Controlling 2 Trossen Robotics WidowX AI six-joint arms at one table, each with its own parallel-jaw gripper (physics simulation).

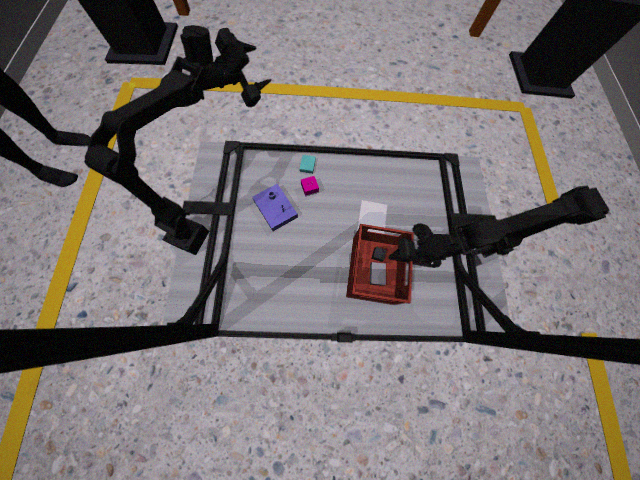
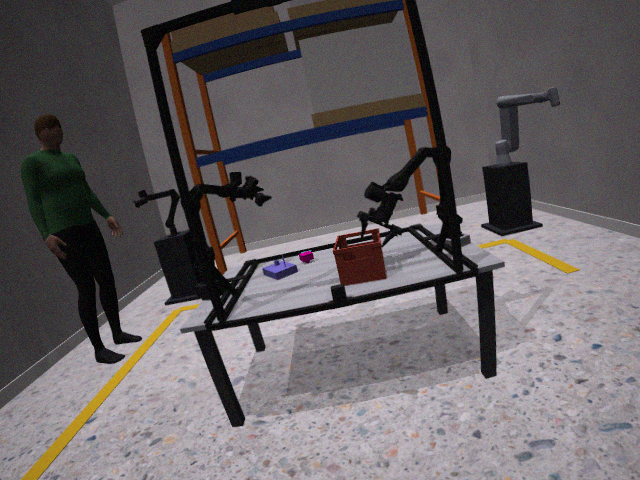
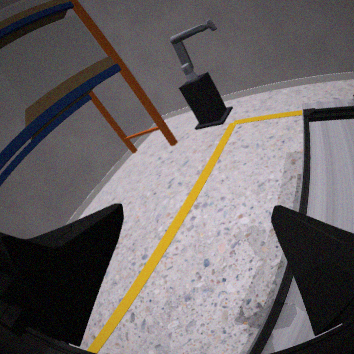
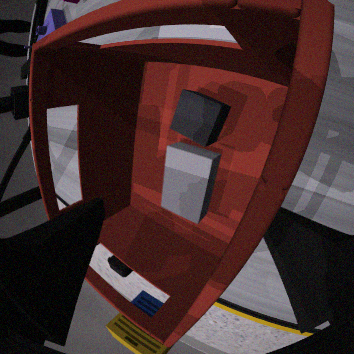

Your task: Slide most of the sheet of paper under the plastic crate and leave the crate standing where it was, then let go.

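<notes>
The red plastic crate (image 1: 355, 267) (image 2: 359, 262) (image 4: 298, 105) stands on the grey table (image 1: 294, 305) (image 2: 290, 292), right of the middle. It holds a dark cube (image 1: 379, 253) (image 4: 198, 116) and a light grey box (image 1: 378, 274) (image 4: 189, 180). The white sheet of paper (image 1: 372, 212) lies flat just behind the crate, mostly uncovered. My right gripper (image 1: 409, 250) (image 2: 370, 229) (image 4: 183, 208) is open, its fingers straddling the crate's right wall, one inside and one outside. My left gripper (image 1: 253, 90) (image 2: 263, 197) (image 3: 200, 213) is open and empty, high beyond the table's far left corner.
A purple block (image 1: 275, 206) (image 2: 280, 270), a magenta cube (image 1: 310, 185) (image 2: 306, 256) and a teal block (image 1: 308, 163) lie at the table's back left. A black frame (image 1: 228, 190) rims the table. A person (image 2: 94, 267) stands at the left.
</notes>
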